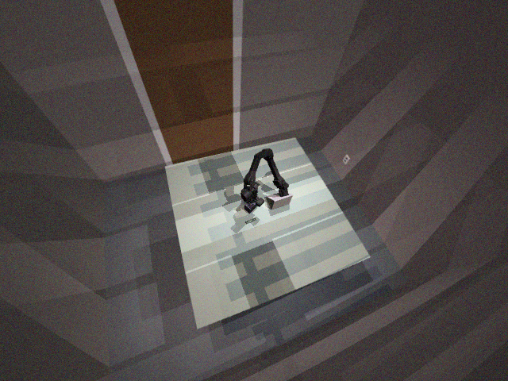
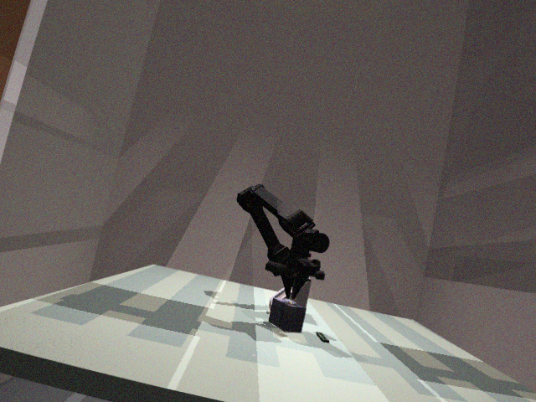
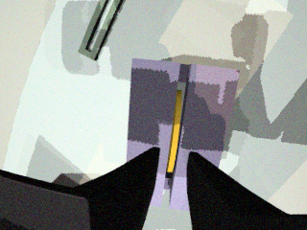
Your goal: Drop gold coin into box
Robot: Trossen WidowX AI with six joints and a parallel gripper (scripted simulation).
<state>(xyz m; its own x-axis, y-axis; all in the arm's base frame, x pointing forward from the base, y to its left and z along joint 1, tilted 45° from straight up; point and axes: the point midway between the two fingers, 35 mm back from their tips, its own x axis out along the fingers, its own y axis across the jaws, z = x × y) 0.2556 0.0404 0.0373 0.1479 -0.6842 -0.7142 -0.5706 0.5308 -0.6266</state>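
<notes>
Right now my gripper tip is 20 mm above the gold coin.
</notes>
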